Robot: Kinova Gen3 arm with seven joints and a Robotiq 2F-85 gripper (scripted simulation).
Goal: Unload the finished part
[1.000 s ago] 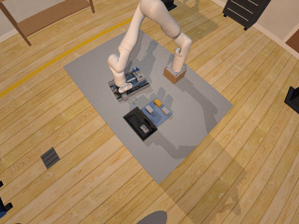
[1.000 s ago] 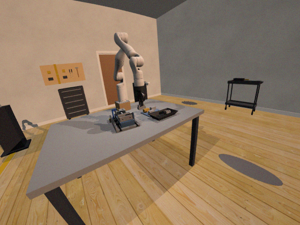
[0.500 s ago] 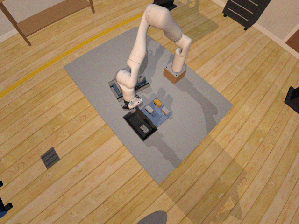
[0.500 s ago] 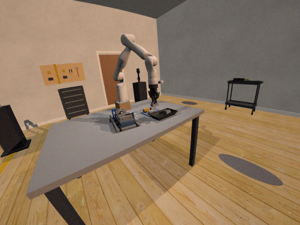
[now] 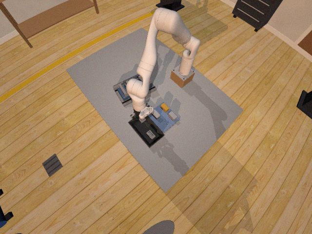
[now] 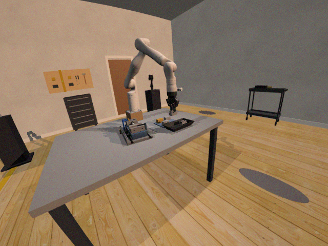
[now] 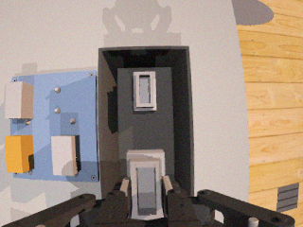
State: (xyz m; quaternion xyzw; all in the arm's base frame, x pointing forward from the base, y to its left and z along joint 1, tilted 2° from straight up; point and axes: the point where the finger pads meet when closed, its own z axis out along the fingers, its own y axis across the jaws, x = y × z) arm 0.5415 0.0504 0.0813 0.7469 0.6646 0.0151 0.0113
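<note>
Right now the blank is 140 mm below my hand, 130 mm behind it and 20 mm to the left of it. From my hand the other things lie so: screw rod (250 mm to the right, 200 mm behind, 90 mm below); blue fixture plate (160 mm below, 160 mm behind, 70 mm to the left); orange block (220 mm behind, 140 mm below, 30 mm to the left).
</note>
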